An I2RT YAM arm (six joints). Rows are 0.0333 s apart.
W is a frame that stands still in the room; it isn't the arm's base.
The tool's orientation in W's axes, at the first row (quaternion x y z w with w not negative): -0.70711 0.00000 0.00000 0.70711
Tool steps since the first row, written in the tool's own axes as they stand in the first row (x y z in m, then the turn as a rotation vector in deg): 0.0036 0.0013 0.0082 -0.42 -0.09 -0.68; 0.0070 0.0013 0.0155 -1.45 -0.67 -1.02; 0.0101 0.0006 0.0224 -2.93 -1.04 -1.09; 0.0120 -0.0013 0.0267 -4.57 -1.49 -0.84; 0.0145 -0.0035 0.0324 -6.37 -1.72 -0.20; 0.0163 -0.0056 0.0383 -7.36 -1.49 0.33; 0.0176 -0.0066 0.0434 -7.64 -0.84 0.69; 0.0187 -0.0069 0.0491 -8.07 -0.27 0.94; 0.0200 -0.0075 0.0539 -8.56 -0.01 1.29; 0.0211 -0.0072 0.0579 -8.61 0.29 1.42; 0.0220 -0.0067 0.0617 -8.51 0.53 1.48
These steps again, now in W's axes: 0.0036 0.0082 -0.0013 -0.42 -0.68 0.09; 0.0070 0.0155 -0.0013 -1.45 -1.02 0.67; 0.0101 0.0224 -0.0006 -2.93 -1.09 1.04; 0.0120 0.0267 0.0013 -4.57 -0.84 1.49; 0.0145 0.0324 0.0035 -6.37 -0.20 1.72; 0.0163 0.0383 0.0056 -7.36 0.33 1.49; 0.0176 0.0434 0.0066 -7.64 0.69 0.84; 0.0187 0.0491 0.0069 -8.07 0.94 0.27; 0.0200 0.0539 0.0075 -8.56 1.29 0.01; 0.0211 0.0579 0.0072 -8.61 1.42 -0.29; 0.0220 0.0617 0.0067 -8.51 1.48 -0.53
